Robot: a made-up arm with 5 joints.
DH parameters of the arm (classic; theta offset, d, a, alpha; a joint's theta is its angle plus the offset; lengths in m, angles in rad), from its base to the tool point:
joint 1: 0 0.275 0 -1.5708
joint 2: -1.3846 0 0.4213 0
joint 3: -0.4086 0 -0.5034 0
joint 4: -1.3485 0 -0.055 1.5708
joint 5: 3.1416 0.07 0 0
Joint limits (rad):
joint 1: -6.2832..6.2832
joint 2: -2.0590..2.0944
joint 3: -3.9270..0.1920
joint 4: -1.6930..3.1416
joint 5: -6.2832..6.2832
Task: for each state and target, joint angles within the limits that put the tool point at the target. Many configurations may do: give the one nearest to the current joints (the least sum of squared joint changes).
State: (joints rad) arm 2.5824 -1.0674 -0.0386 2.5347 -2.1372
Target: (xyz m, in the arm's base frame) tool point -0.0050 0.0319 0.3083
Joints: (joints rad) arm 1.7263 -1.3126 0.1787 2.8964 -2.1372
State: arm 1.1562 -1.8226 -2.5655 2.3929 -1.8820
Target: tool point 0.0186 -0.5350 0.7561
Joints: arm 1.6056 -1.6834 -1.6521 2.5463 -1.8820
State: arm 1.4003 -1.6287 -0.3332 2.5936 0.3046
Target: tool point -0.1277 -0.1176 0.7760
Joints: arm 0.7443 -1.5245 -1.0337 2.5059 0.3046
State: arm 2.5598 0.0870 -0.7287 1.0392 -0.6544
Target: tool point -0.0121 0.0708 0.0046
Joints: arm 1.7401 0.7741 -0.1440 1.0134 -0.6544
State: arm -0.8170 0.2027 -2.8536 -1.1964 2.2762
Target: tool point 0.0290 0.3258 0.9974
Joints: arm -1.6596 -0.0556 -3.5838 -1.3822 2.2762
